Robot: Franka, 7 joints.
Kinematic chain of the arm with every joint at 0, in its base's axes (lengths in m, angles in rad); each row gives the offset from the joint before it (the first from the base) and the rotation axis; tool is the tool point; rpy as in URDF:
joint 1: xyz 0 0 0.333 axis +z
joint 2: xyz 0 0 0 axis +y
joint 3: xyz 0 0 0.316 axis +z
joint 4: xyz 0.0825 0 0 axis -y
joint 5: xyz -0.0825 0 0.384 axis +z
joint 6: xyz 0 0 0 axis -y
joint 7: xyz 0.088 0 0 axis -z
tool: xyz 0 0 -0.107 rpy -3.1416 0 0
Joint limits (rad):
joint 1: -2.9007..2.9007
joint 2: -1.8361..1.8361
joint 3: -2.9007..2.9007
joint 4: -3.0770..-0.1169
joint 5: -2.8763..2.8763
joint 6: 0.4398..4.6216
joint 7: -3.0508..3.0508
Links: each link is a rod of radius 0.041 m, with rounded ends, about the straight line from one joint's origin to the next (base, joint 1, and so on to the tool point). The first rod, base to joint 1, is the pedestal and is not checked.
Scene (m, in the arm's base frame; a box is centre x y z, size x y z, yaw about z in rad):
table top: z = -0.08
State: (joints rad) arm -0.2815 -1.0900 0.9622 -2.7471 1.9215 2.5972 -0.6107
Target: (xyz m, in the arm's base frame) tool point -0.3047 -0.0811 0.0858
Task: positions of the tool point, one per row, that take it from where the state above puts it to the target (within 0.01 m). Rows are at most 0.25 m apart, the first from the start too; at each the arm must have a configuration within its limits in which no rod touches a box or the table.
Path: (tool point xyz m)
1: 0.1856 0.3362 0.3524
2: 0.0117 0.3795 0.2447
3: -0.1712 0.3085 0.1569
4: -0.2936 0.1369 0.1020
5: -0.3047 -0.0811 0.0858

